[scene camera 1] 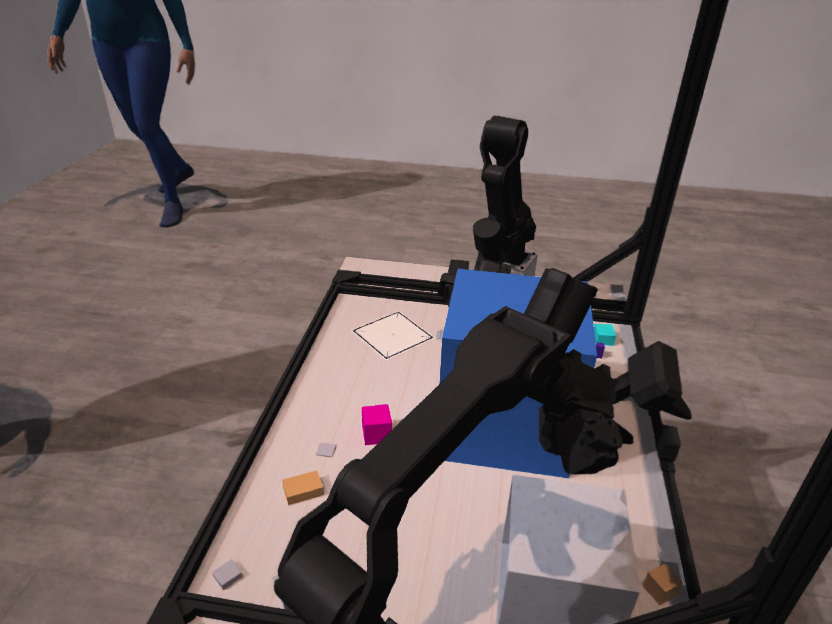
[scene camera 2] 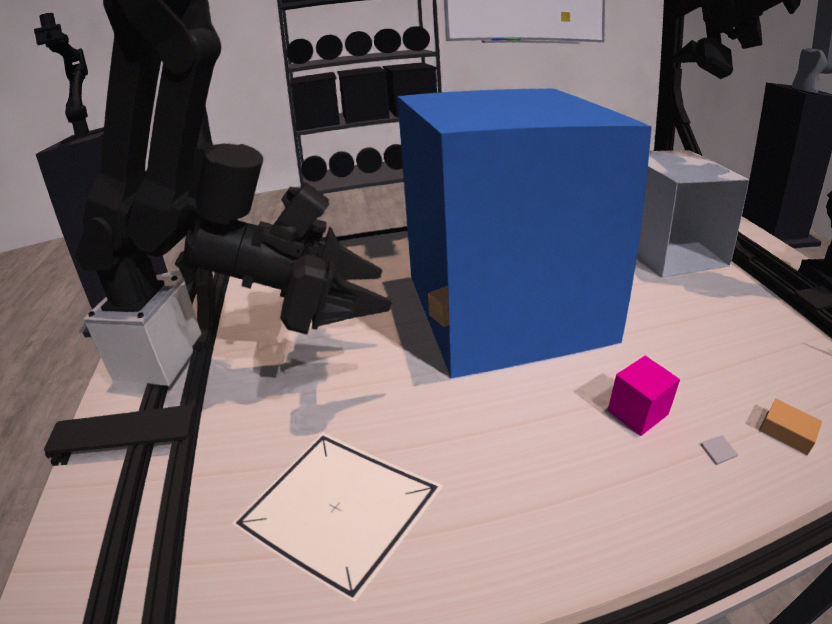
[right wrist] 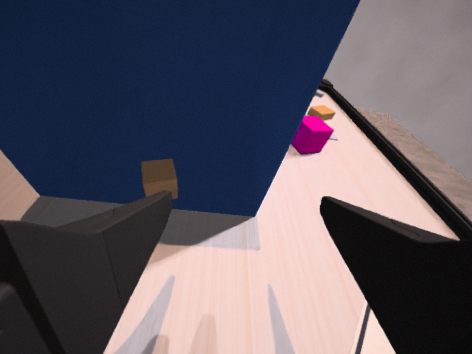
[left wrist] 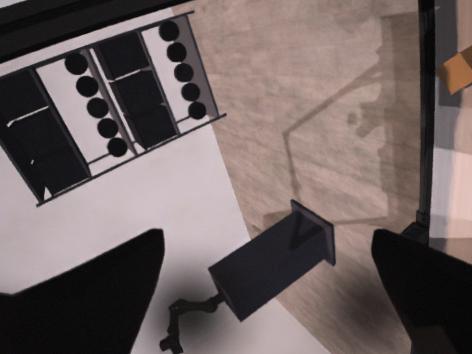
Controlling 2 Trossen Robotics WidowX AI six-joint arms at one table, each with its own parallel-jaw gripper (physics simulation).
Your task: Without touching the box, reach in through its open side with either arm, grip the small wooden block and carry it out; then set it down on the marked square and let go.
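Note:
The blue box [scene camera 1: 493, 292] [scene camera 2: 537, 228] [right wrist: 175, 90] stands on the table, its open side facing picture left in scene camera 2. The small wooden block [scene camera 2: 438, 306] [right wrist: 160, 172] shows inside, near the opening's lower front edge. My right gripper [scene camera 2: 385, 289] [right wrist: 247, 200] is open and empty, outside the opening and pointing toward it; in the right wrist view, the block is partly behind the picture-left finger. The marked square [scene camera 1: 370, 343] [scene camera 2: 295, 558] [right wrist: 363, 325] lies on the table with nothing on it. My left gripper [scene camera 1: 660, 427] [left wrist: 268, 240] is open and empty, raised beyond the box.
A grey open box [scene camera 1: 567, 523] [scene camera 2: 698, 169] stands beyond the blue one. A magenta cube [scene camera 1: 376, 424] [scene camera 2: 643, 396] [right wrist: 312, 135], an orange block [scene camera 1: 303, 488] [scene camera 2: 791, 427] [right wrist: 321, 112] and a grey tile [scene camera 1: 325, 450] [scene camera 2: 719, 449] lie along the near side. A cyan block [scene camera 1: 604, 333] lies behind.

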